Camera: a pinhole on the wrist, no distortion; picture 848 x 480 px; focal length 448.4 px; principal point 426.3 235.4 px. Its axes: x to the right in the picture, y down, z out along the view. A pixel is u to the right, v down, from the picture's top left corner.
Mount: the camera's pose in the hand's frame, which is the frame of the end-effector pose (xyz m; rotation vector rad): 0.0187 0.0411 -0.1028 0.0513 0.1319 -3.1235
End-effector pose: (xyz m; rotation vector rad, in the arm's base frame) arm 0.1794 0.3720 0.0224 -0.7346 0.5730 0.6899
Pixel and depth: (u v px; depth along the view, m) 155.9 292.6 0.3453
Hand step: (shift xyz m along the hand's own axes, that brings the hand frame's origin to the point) 0.2164 -0.0292 0.2443
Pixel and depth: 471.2 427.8 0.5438
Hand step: -0.0494 -0.2381 0.4173
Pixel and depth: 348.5 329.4 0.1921
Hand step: 0.0465 -0.0148 0.0862
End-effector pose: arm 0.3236 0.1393 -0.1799 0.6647 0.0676 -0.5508
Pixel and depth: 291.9 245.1 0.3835
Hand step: 0.1214 0.0020 0.2823
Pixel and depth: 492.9 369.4 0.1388
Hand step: -0.0057 -0.0122 0.0313
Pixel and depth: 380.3 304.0 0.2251
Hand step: 0.0351 -0.0119 0.1193
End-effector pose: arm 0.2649 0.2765 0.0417 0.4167 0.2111 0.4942
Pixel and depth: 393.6 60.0 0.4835
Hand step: 0.0353 0.1891 0.3958
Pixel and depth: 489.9 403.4 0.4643
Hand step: -0.0592 -0.1724 0.3428
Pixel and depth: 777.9 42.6 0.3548
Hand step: -0.2732 0.1594 0.2541
